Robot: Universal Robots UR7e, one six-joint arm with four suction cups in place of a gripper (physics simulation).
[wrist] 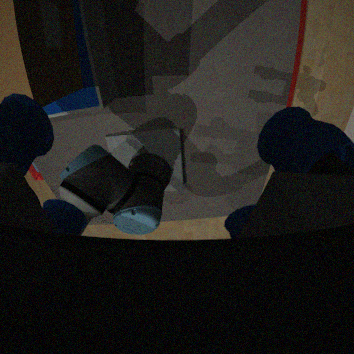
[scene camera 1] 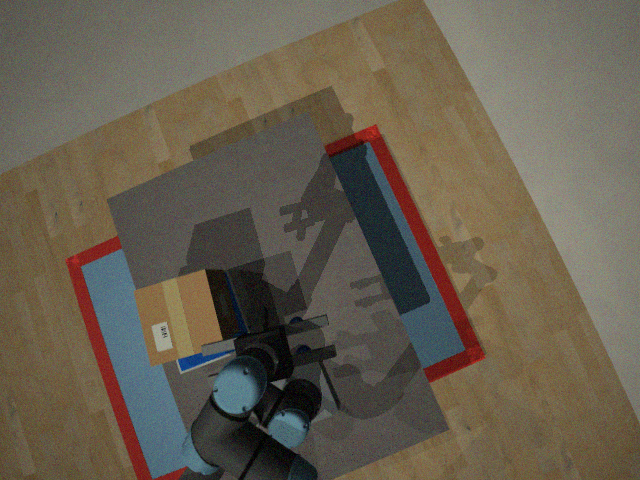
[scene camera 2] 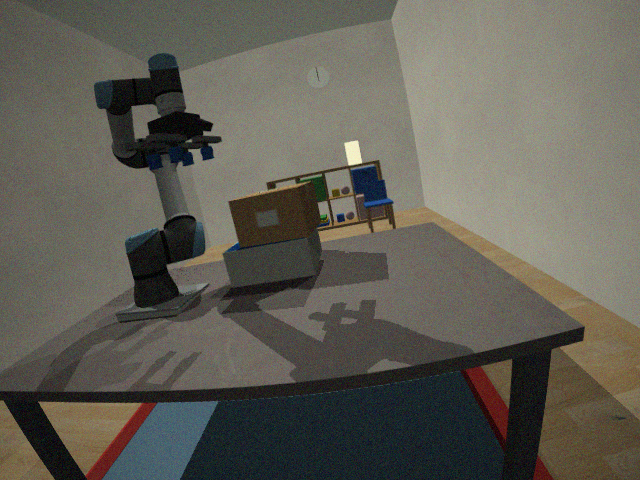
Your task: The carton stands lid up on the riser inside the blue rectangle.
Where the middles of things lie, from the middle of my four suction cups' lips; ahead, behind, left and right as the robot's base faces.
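Labels:
I can see the brown carton point(scene camera 1: 178, 316), and my suction cup is 25 cm to the right of the carton, 19 cm short of it and 22 cm above it.

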